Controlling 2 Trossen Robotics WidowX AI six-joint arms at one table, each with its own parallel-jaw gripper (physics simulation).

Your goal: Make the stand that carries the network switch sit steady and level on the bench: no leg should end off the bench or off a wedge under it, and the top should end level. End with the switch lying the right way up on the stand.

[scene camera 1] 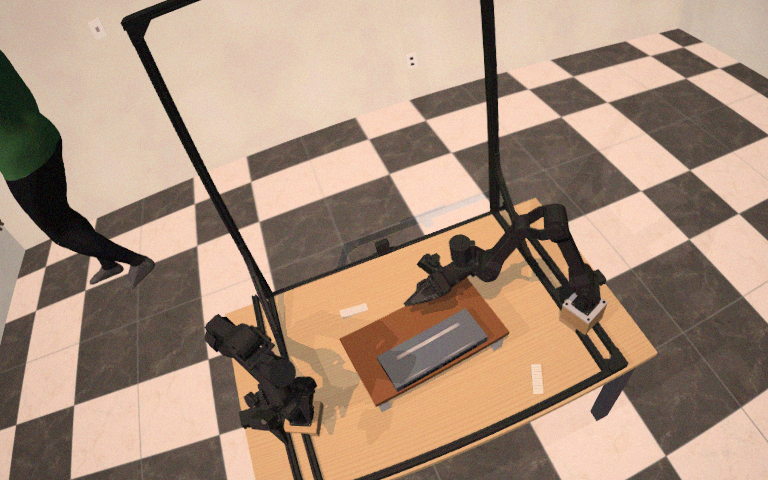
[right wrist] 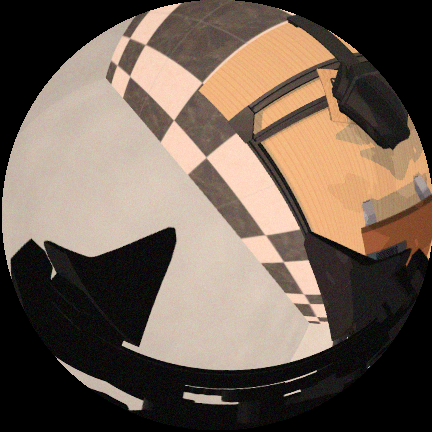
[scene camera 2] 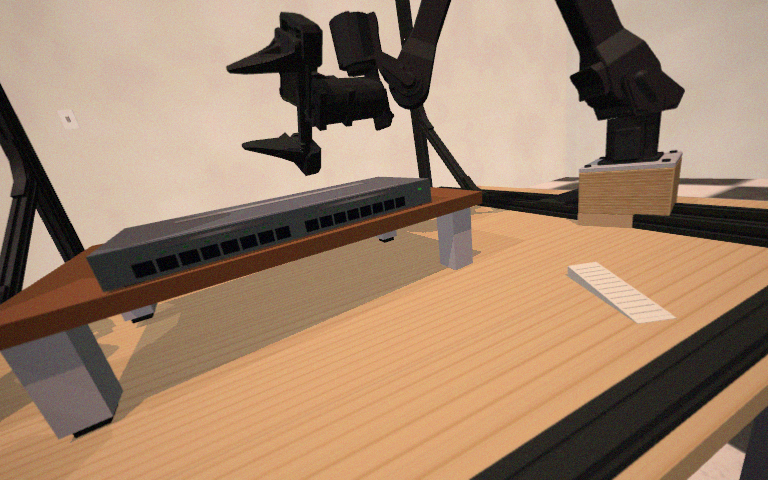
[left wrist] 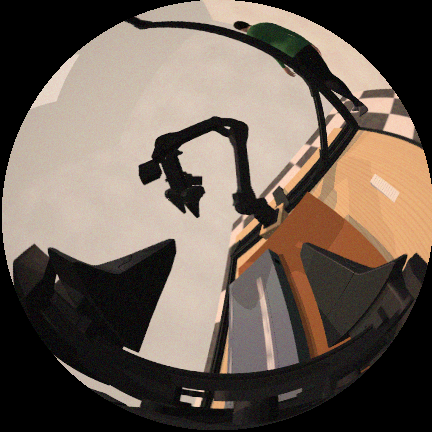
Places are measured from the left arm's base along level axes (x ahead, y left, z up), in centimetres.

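Where they show: left gripper, fingertip midpoint: [scene camera 1: 407, 303] [scene camera 2: 235, 111] [left wrist: 241, 248]; right gripper, fingertip midpoint: [scene camera 1: 298, 432] [right wrist: 244, 237] [left wrist: 190, 214]; left arm's base, link origin: [scene camera 1: 585, 303] [scene camera 2: 630, 159]; right arm's base, link origin: [scene camera 1: 301, 415] [right wrist: 351, 96] [left wrist: 271, 218].
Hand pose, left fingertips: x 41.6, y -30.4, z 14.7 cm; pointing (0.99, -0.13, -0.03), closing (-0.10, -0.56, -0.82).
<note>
Each offset is from my left fingertips to the centre of the thing.
The reddish-brown stand [scene camera 1: 362, 345] [scene camera 2: 464, 198] [left wrist: 305, 220] [right wrist: 400, 230] is on the bench. The grey switch @(dx +0.8, dy +9.3, dz -11.9 cm) [scene camera 1: 433, 348] [scene camera 2: 254, 217] [left wrist: 250, 320] lies flat on it, ports on its side. In scene camera 2, dark pads show under the near left leg @(dx +19.8, dy +8.5, dz -18.5 cm) [scene camera 2: 67, 390] and both far legs, none under the near right leg @(dx -16.7, dy +16.9, dz -19.3 cm) [scene camera 2: 454, 237]. I cannot tell which legs bear. White wedges @(dx +5.7, dy -24.5, dz -23.0 cm) [scene camera 1: 353, 310] @(dx -16.5, dy +33.5, dz -23.0 cm) [scene camera 1: 536, 378] [scene camera 2: 620, 291] [left wrist: 385, 187] lie apart from the stand. My left gripper [scene camera 2: 235, 107] [left wrist: 241, 248] is open, above the stand's far side. My right gripper [left wrist: 190, 214] [right wrist: 244, 237] is open, away at the left.
Black frame rails [scene camera 1: 492, 472] [scene camera 2: 623, 396] run along the bench edges, with upright posts [scene camera 1: 491, 113] at the far corners. The left arm's wooden base block [scene camera 1: 577, 322] [scene camera 2: 625, 192] stands at the right. A person [scene camera 1: 33, 169] [left wrist: 280, 40] stands beyond the bench.
</note>
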